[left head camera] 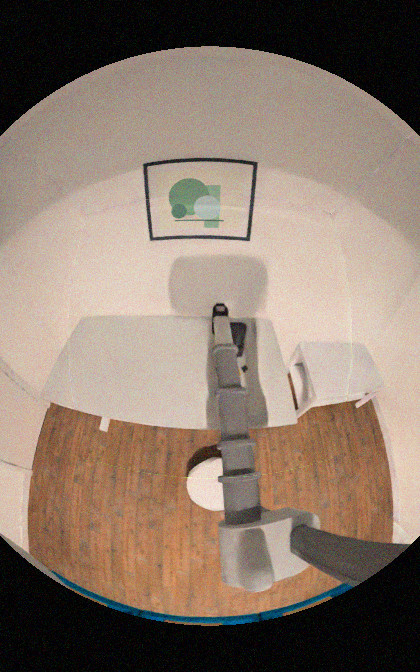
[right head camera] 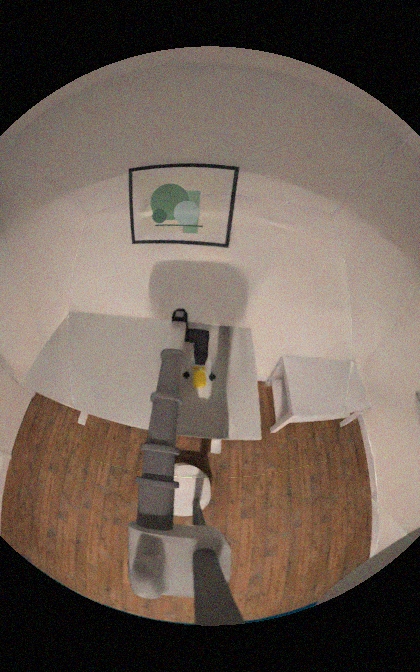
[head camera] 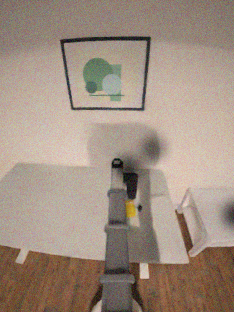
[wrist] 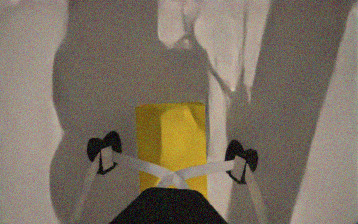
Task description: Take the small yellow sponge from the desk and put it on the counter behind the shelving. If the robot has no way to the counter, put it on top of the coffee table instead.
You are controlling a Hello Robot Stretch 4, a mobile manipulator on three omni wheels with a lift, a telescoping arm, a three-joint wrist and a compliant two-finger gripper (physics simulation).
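Frame: origin at the robot's base, x left, y up, z ahead, level; metres.
Seen in the pictures: gripper, between the fingertips: (head camera: 129, 209) (wrist: 173, 149).
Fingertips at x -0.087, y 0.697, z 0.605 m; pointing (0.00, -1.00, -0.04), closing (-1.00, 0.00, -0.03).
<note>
A point is followed by its place in that frame.
The small yellow sponge (head camera: 130, 209) @(y 0.738, x -0.089, z 0.583 m) (right head camera: 199, 378) (wrist: 182, 140) @(y 0.738, x -0.095, z 0.625 m) lies on the white desk (head camera: 60, 210) @(y 0.693, x 0.400, z 0.593 m) (left head camera: 135, 370) (right head camera: 105, 370). In the wrist view it shows between and below the two fingertips, with its near end hidden by the gripper body. My gripper (right head camera: 199, 376) (wrist: 173, 149) @(y 0.697, x -0.088, z 0.605 m) is open, pointing down over the sponge, with a gap between each fingertip and the sponge's sides. In the left head camera view my arm hides most of the sponge. The counter, the shelving and the coffee table cannot be made out for certain.
A small white table (head camera: 215, 215) @(y 0.423, x -0.916, z 0.678 m) (left head camera: 340, 370) (right head camera: 320, 390) stands right of the desk. A round white object (left head camera: 205, 484) (right head camera: 192, 492) is on the floor before the desk, partly behind my arm. A framed picture (head camera: 71, 90) @(y 1.382, x 0.322, z 1.090 m) hangs on the wall behind the desk.
</note>
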